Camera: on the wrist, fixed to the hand. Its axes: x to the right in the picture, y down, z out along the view.
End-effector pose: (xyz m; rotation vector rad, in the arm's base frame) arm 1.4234 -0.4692 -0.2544 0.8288 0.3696 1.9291
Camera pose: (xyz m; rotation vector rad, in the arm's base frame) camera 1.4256 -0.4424 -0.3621 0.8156 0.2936 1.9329
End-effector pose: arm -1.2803 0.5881 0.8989 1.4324 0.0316 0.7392
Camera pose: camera -1.2972 0.6510 0.8090 1.3860 -0.0168 0.7300
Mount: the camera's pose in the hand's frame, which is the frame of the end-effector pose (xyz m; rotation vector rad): -0.0196 -0.0758 -0.0787 -0.0585 -0.0220 0.0138
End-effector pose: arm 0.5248 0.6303 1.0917 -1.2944 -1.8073 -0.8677
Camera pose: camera 0.4704 0.5346 1.1063 -1.3566 -1.7999 -0.9081
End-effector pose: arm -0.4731 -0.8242 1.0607 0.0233 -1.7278 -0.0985
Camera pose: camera -0.3954 -0.9024 1.0476 -0.0329 -1.7461 -0.1395
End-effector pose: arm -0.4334 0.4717 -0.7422 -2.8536 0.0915 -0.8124
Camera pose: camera -0.4907 0.5366 -0.6727 -2.9125 0.1341 -0.7882
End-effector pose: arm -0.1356 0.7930 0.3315 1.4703 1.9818 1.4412
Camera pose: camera -0.2246 0.7352 0.2988 1.4715 1.9038 1.4695
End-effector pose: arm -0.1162 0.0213 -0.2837 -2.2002 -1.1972 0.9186
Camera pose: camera -0.1067 0.0365 -0.1741 -2.2523 -1.2352 0.9267
